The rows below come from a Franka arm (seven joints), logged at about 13 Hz.
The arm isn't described. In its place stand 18 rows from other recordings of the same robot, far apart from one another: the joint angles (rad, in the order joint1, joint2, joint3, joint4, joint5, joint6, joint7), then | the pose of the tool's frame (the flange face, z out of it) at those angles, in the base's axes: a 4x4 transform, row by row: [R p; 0 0 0 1], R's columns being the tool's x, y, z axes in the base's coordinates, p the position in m.
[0.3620, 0.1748, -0.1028, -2.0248, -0.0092, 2.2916, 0.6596] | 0.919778 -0.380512 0.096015 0.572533; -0.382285 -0.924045 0.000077 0.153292; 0.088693 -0.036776 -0.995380 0.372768; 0 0 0 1
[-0.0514, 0.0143, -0.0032, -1.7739, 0.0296, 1.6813, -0.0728] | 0.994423 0.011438 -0.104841 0.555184; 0.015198 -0.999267 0.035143 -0.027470; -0.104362 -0.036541 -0.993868 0.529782; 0 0 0 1
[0.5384, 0.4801, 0.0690, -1.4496, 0.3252, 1.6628, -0.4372] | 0.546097 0.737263 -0.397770 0.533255; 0.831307 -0.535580 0.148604 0.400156; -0.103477 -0.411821 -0.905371 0.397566; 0 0 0 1
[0.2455, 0.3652, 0.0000, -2.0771, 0.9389, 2.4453, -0.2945] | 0.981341 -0.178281 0.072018 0.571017; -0.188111 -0.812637 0.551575 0.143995; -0.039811 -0.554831 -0.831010 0.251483; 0 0 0 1
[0.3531, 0.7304, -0.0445, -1.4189, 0.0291, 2.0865, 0.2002] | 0.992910 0.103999 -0.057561 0.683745; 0.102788 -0.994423 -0.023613 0.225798; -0.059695 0.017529 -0.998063 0.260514; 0 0 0 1
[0.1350, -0.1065, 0.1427, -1.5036, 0.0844, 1.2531, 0.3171] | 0.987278 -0.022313 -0.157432 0.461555; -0.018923 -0.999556 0.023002 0.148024; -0.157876 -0.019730 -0.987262 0.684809; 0 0 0 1
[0.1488, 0.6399, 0.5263, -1.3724, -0.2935, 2.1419, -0.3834] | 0.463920 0.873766 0.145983 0.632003; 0.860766 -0.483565 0.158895 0.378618; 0.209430 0.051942 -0.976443 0.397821; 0 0 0 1
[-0.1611, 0.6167, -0.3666, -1.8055, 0.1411, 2.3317, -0.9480] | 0.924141 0.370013 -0.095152 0.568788; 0.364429 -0.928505 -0.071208 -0.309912; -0.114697 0.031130 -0.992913 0.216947; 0 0 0 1
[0.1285, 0.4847, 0.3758, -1.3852, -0.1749, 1.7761, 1.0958] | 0.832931 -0.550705 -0.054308 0.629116; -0.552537 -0.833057 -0.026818 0.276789; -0.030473 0.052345 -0.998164 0.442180; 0 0 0 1
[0.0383, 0.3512, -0.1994, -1.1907, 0.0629, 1.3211, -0.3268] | 0.962258 0.171505 -0.211294 0.625153; 0.180941 -0.983150 0.026015 -0.069320; -0.203272 -0.063265 -0.977076 0.574399; 0 0 0 1
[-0.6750, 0.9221, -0.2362, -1.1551, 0.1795, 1.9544, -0.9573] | 0.995224 0.049077 -0.084387 0.510026; 0.054292 -0.996681 0.060652 -0.554793; -0.081130 -0.064944 -0.994585 0.237718; 0 0 0 1
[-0.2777, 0.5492, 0.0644, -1.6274, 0.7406, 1.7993, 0.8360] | 0.169981 -0.983199 -0.066531 0.649663; -0.680883 -0.165985 0.713335 -0.087584; -0.712393 -0.075954 -0.697658 0.297414; 0 0 0 1
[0.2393, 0.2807, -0.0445, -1.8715, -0.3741, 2.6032, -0.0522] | 0.767626 0.418397 0.485483 0.643722; 0.526445 -0.843661 -0.105314 0.136882; 0.365521 0.336422 -0.867879 0.412764; 0 0 0 1
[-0.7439, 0.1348, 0.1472, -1.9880, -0.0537, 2.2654, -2.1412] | 0.002978 0.994269 0.106870 0.491468; 0.995047 0.007672 -0.099110 -0.338352; -0.099362 0.106636 -0.989321 0.411366; 0 0 0 1
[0.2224, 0.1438, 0.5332, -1.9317, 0.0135, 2.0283, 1.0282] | 0.957032 -0.279304 -0.077970 0.430860; -0.276638 -0.959996 0.043339 0.394536; -0.086955 -0.019907 -0.996013 0.420790; 0 0 0 1
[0.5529, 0.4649, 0.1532, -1.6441, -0.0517, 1.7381, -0.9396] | -0.117522 0.951630 -0.283882 0.489040; 0.974481 0.055458 -0.217511 0.398399; -0.191247 -0.302199 -0.933863 0.323627; 0 0 0 1
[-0.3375, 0.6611, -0.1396, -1.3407, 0.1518, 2.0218, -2.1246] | -0.043255 0.997899 0.048235 0.664763; 0.998573 0.041670 0.033401 -0.308607; 0.031321 0.049611 -0.998277 0.344358; 0 0 0 1
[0.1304, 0.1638, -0.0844, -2.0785, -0.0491, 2.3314, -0.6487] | 0.744238 0.661504 0.092315 0.581429; 0.666778 -0.743900 -0.044935 0.026944; 0.038948 0.094995 -0.994715 0.358607; 0 0 0 1
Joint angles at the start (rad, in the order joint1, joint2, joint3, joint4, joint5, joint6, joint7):
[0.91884, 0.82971, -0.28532, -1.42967, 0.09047, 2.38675, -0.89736]
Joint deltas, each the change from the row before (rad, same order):
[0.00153, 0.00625, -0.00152, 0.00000, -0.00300, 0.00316, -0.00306]
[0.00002, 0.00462, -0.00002, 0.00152, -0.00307, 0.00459, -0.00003]
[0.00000, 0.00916, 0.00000, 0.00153, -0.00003, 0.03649, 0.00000]
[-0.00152, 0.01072, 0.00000, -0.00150, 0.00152, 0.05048, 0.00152]
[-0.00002, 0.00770, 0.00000, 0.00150, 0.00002, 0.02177, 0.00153]
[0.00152, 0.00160, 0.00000, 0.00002, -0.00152, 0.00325, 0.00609]
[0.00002, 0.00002, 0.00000, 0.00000, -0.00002, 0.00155, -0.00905]
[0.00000, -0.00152, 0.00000, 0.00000, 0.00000, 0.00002, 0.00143]
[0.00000, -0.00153, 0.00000, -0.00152, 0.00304, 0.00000, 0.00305]
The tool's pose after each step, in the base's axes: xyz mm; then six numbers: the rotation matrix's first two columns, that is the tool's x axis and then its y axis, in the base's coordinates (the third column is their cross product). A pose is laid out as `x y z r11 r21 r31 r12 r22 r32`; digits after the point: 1 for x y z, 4 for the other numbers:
569.4 474.2 223.6 -0.0090 0.9998 -0.0168 0.9780 0.0123 0.2080
569.6 474.5 221.4 -0.0118 0.9998 -0.0187 0.9773 0.0155 0.2111
571.4 476.6 219.3 -0.0172 0.9998 -0.0029 0.9719 0.0174 0.2346
574.1 477.7 216.2 -0.0208 0.9996 0.0196 0.9642 0.0148 0.2647
574.9 478.8 213.6 -0.0232 0.9993 0.0280 0.9606 0.0145 0.2776
574.3 479.7 212.8 -0.0203 0.9994 0.0294 0.9601 0.0113 0.2795
574.3 479.8 213.0 -0.0293 0.9992 0.0277 0.9595 0.0204 0.2809
574.5 480.0 214.1 -0.0280 0.9992 0.0293 0.9593 0.0186 0.2818
574.4 479.7 214.5 -0.0228 0.9992 0.0325 0.9598 0.0128 0.2803

